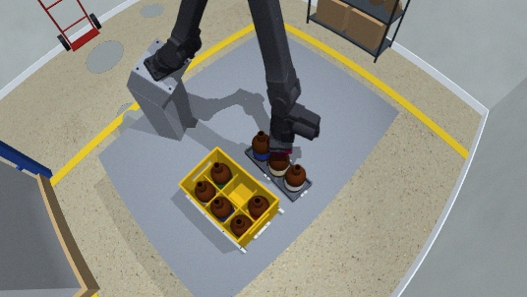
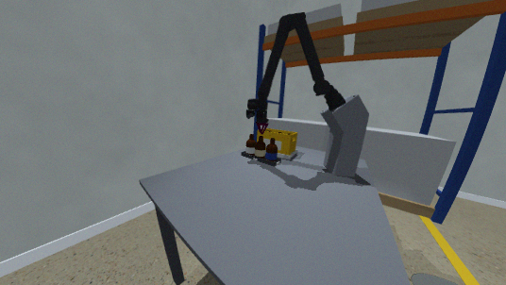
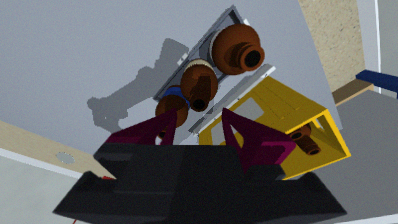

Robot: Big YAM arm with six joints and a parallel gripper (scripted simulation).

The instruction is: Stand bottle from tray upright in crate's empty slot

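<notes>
Now: the glass bottle 100 mm below my hand. From my hand the other things lie so: yellow crate 220 mm to the right, 100 mm below; then dark tray 170 mm below.
</notes>
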